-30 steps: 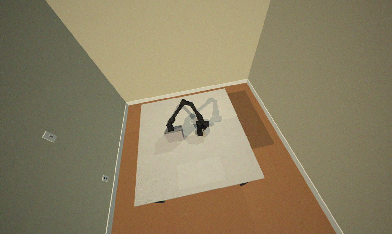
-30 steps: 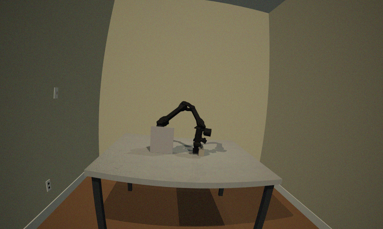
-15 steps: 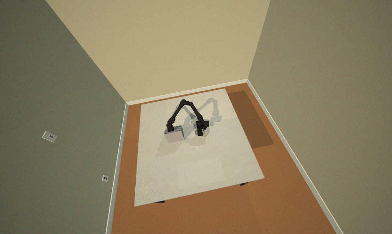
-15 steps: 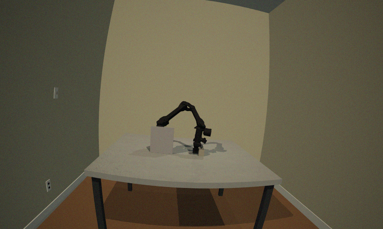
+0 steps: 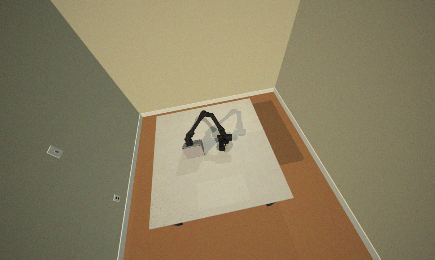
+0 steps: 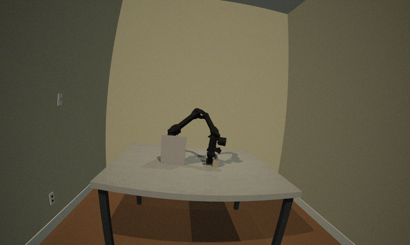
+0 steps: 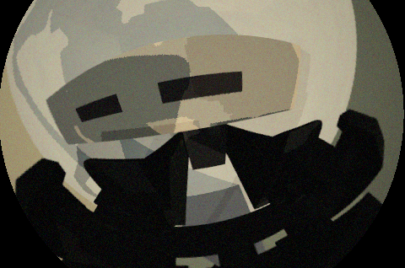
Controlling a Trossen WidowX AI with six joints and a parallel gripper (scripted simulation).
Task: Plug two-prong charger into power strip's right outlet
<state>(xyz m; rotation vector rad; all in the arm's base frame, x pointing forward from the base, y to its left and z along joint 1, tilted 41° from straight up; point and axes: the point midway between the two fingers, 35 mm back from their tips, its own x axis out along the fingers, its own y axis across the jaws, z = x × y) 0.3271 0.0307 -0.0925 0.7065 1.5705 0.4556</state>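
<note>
My gripper tip is 20 mm short of the dark two-prong charger and 10 mm below it.
</note>
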